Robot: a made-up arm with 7 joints.
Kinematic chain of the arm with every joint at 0, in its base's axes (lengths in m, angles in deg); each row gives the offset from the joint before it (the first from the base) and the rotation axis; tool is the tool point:
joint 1: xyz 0 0.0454 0 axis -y
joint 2: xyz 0 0.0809 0 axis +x
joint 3: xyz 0 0 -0.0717 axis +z
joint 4: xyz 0 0 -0.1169 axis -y
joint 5: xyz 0 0 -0.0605 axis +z
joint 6: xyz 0 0 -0.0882 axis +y
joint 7: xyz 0 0 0 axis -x
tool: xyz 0 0 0
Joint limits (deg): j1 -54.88..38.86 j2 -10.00..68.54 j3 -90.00..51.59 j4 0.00..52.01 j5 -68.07..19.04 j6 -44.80..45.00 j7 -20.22..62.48
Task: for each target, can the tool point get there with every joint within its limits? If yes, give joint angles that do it. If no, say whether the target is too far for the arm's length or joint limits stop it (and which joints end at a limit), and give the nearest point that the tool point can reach.
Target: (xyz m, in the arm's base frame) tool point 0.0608 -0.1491 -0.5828
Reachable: no: too far | nearest point 0.0325 0.0165 -0.3112 | short by 0.319 m
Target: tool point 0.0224 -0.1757 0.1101
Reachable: no: joint limits stop it (at a limit: joint 1, joint 2, joint 4) | nearest point 0.1853 -0.0335 -0.1798 | short by 0.362 m
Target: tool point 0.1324 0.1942 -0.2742
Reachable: yes | joints 10.83 26.40 -41.75 45.02 7.20 -24.65 -7.46
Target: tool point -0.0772 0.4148 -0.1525
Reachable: yes | joints -37.61 59.96 -1.68 12.39 -54.01 29.86 49.58
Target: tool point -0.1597 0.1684 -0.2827
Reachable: yes | joints -38.44 16.03 -43.54 28.02 -47.77 -3.10 -10.50
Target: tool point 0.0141 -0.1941 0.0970
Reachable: no: joint limits stop it (at a limit: joint 1, joint 2, joint 4) | nearest point 0.1802 -0.0351 -0.1836 | short by 0.363 m
